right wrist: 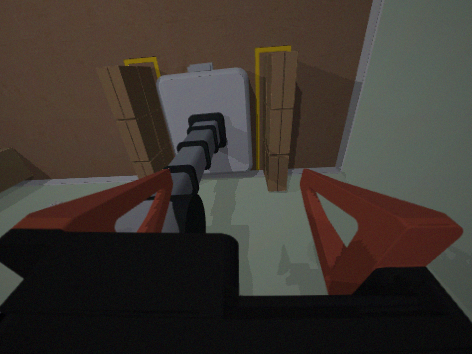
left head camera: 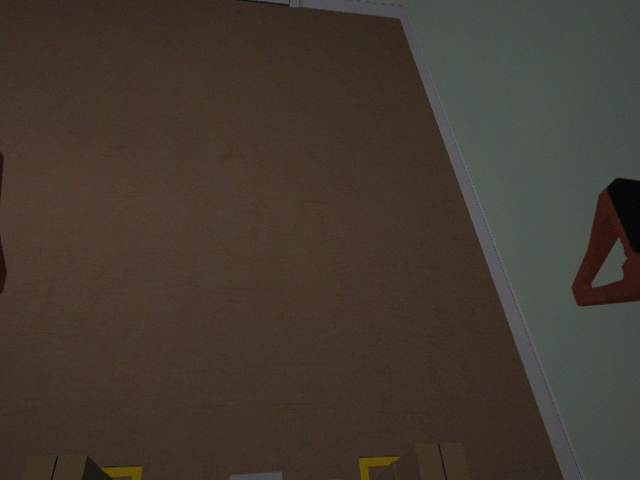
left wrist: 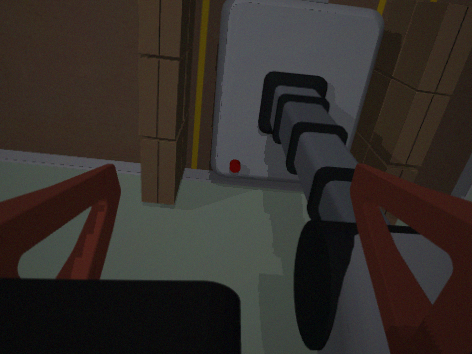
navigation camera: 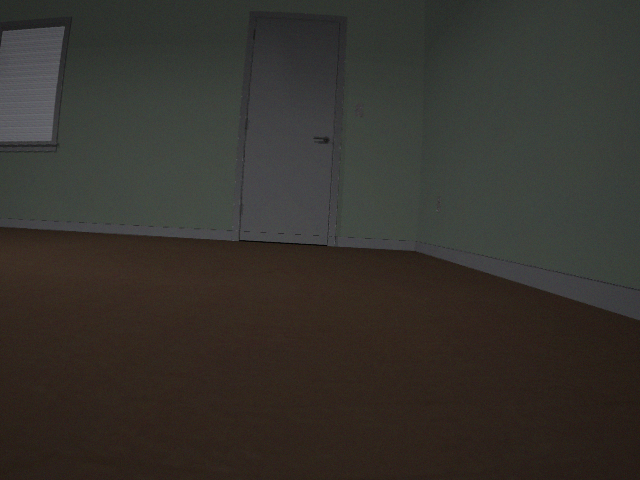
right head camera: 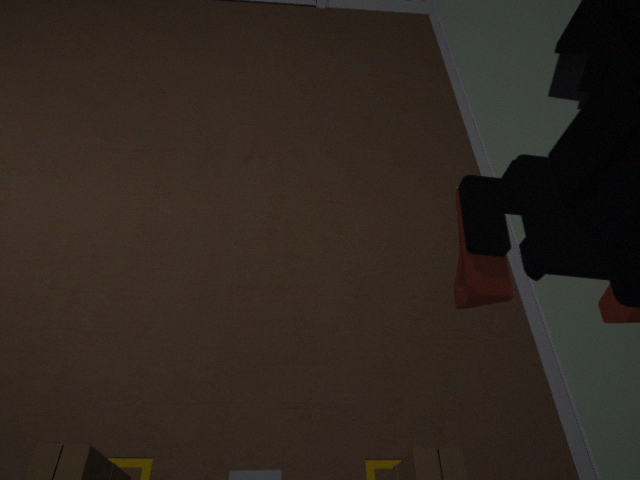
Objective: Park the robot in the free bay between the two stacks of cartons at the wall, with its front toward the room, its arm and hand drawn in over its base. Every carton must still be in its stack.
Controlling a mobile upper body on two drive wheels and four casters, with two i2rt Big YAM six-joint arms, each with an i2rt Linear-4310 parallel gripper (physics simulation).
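Frame: origin at the left arm's base, x up, y back, z right, level; metres.
Where they show: left gripper, fingertip midpoint: (left wrist: 235, 177); right gripper, fingertip midpoint: (right wrist: 236, 176) (left head camera: 639, 302) (right head camera: 530, 306).
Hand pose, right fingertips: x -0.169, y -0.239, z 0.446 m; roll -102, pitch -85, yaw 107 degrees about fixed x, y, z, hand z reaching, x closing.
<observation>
After its pixels a point has its place.
The pale base (left wrist: 300, 40) @[z 0.218, x -1.150, y -0.208 m] (right wrist: 210, 95) @[z 0.270, x -1.150, y -0.200 m] is between the two carton stacks, its rear edge at the wall. The left stack (left head camera: 56, 467) @[z -0.196, x -1.049, y -0.362 m] (right head camera: 56, 462) @[z -0.203, x -1.050, y -0.348 m] (left wrist: 160, 95) (right wrist: 131, 107) @[z -0.147, x -1.051, y -0.190 m] and right stack (left head camera: 439, 459) @[z 0.649, x -1.050, y -0.327 m] (right head camera: 439, 462) @[z 0.654, x -1.050, y -0.332 m] (left wrist: 425, 75) @[z 0.600, x -1.050, y -0.162 m] (right wrist: 282, 100) @[z 0.651, x -1.049, y -0.155 m] both stand. In the right wrist view the base's front edge lies slightly behind the front ends of the yellow markings. My left gripper (left wrist: 235, 177) @[z -0.001, x -0.168, y -0.248 m] is open and empty, high above the base's rear area. My right gripper (right head camera: 550, 303) @[z 0.446, x -0.169, y -0.239 m] (right wrist: 236, 176) @[z 0.446, x -0.169, y -0.239 m] is open and empty, also high up. Parts of both stacks are hidden in the wrist views.
Yellow floor lines (left wrist: 200, 90) (right wrist: 257, 110) run beside the base. Another tan carton (right wrist: 12, 167) @[z -1.543, x -1.315, y 0.207 m] shows at the left edge of the right wrist view. A closed door (navigation camera: 289, 129) @[z 0.093, x -0.415, y -3.310 m] is across the room, with a side wall (navigation camera: 532, 155) @[z 1.244, x -0.828, y -1.697 m] at the right.
</observation>
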